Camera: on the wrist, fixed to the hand. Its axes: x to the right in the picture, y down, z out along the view.
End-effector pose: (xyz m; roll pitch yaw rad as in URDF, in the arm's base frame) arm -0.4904 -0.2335 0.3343 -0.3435 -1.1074 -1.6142
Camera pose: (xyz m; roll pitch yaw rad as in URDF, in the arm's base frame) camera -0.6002 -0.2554 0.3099 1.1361 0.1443 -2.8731
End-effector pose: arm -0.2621 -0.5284 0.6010 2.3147 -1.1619 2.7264
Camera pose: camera -0.3205 -0.6255 0.5840 1.9807 0.0493 -2.1181
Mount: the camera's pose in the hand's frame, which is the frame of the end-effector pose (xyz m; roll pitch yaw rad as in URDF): -0.0099 -0.0907 -0.0693 0.0106 0.6861 -1.5616
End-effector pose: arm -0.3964 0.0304 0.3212 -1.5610 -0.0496 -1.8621
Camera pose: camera -0.4595 0.0643 0.4106 0.0736 -0.8739 2.8021
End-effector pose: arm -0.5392 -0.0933 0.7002 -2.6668 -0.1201 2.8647
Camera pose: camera -0.5313 -0.1465 0.8014 2.8674 -1.1466 -1.5952
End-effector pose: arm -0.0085 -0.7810 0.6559 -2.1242 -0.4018 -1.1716
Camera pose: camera -0.0397 -0.7361 0.7566 1.2689 -1.1556 2.3042
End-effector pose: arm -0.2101 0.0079 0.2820 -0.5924 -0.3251 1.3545
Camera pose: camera -0.1004 -0.0236 0.2723 0.3318 0.0865 -0.1795
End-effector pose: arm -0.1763 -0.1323 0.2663 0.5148 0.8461 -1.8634
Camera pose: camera -0.1947 -0.0378 0.2041 -1.2545 0.6731 1.7588
